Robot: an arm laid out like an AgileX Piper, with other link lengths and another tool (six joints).
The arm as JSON. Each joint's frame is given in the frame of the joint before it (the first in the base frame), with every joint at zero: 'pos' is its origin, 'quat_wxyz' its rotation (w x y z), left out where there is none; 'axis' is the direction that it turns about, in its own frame. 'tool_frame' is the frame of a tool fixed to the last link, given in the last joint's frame.
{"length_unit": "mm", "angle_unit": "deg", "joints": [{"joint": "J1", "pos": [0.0, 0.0, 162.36], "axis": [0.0, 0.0, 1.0]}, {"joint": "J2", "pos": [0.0, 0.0, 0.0], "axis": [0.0, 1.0, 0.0]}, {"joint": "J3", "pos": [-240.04, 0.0, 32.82], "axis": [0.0, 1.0, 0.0]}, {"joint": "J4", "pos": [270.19, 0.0, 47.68], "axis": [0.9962, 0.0, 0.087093]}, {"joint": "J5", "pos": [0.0, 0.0, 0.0], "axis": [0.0, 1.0, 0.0]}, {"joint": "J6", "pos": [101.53, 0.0, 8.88], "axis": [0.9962, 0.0, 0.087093]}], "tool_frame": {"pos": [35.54, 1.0, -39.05], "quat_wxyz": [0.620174, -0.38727, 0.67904, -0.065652]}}
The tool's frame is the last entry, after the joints.
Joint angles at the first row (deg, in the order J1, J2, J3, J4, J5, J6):
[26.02 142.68 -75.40 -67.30 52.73 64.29]
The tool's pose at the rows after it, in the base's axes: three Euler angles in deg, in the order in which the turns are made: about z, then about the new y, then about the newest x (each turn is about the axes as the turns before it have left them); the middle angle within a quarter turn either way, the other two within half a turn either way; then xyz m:
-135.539 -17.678 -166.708 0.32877 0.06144 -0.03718
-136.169 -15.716 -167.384 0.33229 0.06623 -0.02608
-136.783 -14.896 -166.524 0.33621 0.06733 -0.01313
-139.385 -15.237 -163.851 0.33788 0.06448 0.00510
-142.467 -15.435 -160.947 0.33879 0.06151 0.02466
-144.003 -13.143 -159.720 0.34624 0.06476 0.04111
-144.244 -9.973 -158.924 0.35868 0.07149 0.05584
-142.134 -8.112 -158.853 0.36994 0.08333 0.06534
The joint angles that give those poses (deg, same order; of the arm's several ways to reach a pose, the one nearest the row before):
[26.02 140.69 -75.40 -64.34 52.48 63.60]
[26.02 138.47 -75.40 -62.40 52.17 62.61]
[26.02 136.47 -75.40 -61.96 53.21 61.93]
[26.02 134.23 -75.40 -61.78 56.91 61.77]
[26.02 131.92 -75.53 -61.60 61.04 61.71]
[26.02 130.09 -76.99 -61.10 62.63 61.64]
[26.16 129.06 -79.67 -60.99 63.12 61.37]
[27.08 129.09 -82.63 -60.87 62.72 59.73]

